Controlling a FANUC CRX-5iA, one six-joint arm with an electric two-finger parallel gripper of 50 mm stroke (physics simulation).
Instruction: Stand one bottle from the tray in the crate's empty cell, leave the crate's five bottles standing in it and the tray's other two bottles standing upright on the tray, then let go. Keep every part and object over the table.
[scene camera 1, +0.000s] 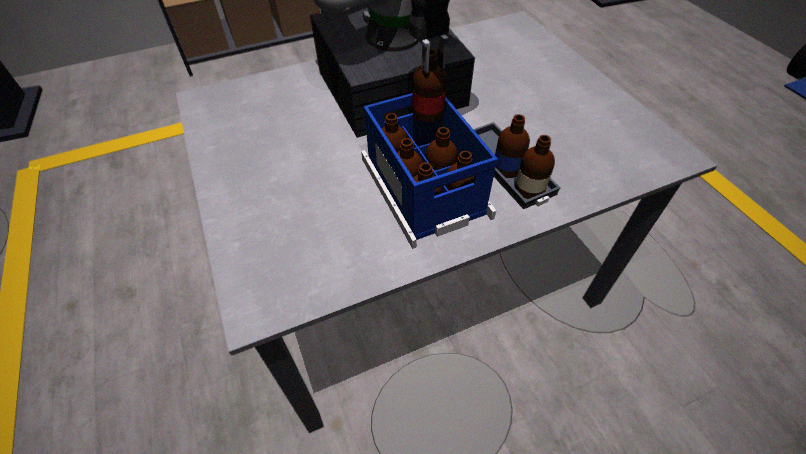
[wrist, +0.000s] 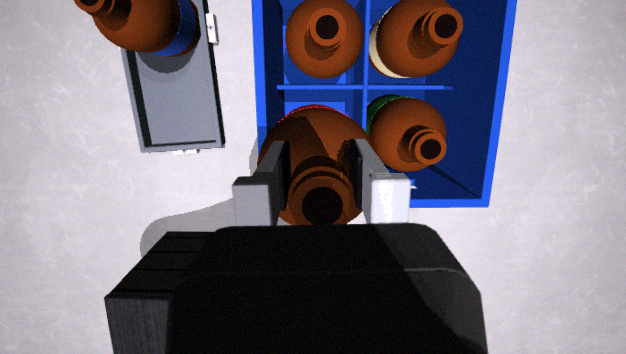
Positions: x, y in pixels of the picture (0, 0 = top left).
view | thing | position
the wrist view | my gripper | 319, 161
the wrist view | red-label brown bottle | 320, 192
